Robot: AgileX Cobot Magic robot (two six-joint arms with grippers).
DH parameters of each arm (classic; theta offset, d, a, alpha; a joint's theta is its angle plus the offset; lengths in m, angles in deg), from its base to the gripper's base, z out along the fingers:
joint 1: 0 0.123 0 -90
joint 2: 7.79 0 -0.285 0
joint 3: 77.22 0 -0.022 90
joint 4: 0 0.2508 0 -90
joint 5: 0 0 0.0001 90
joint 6: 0 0.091 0 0
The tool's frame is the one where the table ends.
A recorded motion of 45 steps. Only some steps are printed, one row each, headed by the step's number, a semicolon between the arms.
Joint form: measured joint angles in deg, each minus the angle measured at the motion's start. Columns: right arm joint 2, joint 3, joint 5, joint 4, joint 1, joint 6; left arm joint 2, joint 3, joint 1, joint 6, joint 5, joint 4.
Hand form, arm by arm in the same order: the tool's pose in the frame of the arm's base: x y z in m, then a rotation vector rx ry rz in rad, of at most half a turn. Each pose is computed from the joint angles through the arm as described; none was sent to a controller.
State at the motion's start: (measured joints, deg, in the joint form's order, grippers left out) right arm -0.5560 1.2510 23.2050 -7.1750 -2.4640 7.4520; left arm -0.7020 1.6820 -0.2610 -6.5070 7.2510 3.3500
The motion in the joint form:
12: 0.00 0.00 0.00 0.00 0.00 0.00; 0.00 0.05 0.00 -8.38 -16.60 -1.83
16: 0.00 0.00 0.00 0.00 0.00 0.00; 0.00 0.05 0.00 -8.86 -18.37 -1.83
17: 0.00 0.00 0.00 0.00 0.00 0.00; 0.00 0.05 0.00 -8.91 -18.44 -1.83
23: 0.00 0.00 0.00 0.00 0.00 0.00; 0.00 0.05 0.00 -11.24 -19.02 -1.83
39: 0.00 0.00 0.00 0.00 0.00 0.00; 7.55 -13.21 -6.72 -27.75 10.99 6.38
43: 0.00 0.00 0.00 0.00 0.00 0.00; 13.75 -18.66 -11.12 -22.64 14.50 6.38
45: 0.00 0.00 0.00 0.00 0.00 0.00; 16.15 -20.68 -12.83 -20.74 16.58 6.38
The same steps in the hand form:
12: 0.0515 -0.0067 0.1703 0.0884 1.8961 -0.0659; 0.0544 -0.0006 0.2183 -0.1497 1.3330 -0.2043
16: 0.0515 -0.0067 0.1703 0.0884 1.8961 -0.0659; 0.0538 -0.0007 0.2210 -0.1510 1.3020 -0.2138
17: 0.0515 -0.0067 0.1703 0.0884 1.8961 -0.0659; 0.0537 -0.0007 0.2211 -0.1514 1.3007 -0.2146
23: 0.0515 -0.0067 0.1703 0.0884 1.8961 -0.0659; 0.0535 -0.0007 0.2220 -0.1764 1.2884 -0.2502
39: 0.0515 -0.0067 0.1703 0.0884 1.8961 -0.0659; 0.0579 -0.0022 0.2456 -0.3100 1.7018 -0.3678
43: 0.0515 -0.0067 0.1703 0.0884 1.8961 -0.0659; 0.0664 -0.0075 0.2652 -0.1820 1.7927 -0.3375
45: 0.0515 -0.0067 0.1703 0.0884 1.8961 -0.0659; 0.0701 -0.0099 0.2709 -0.1326 1.8390 -0.3224

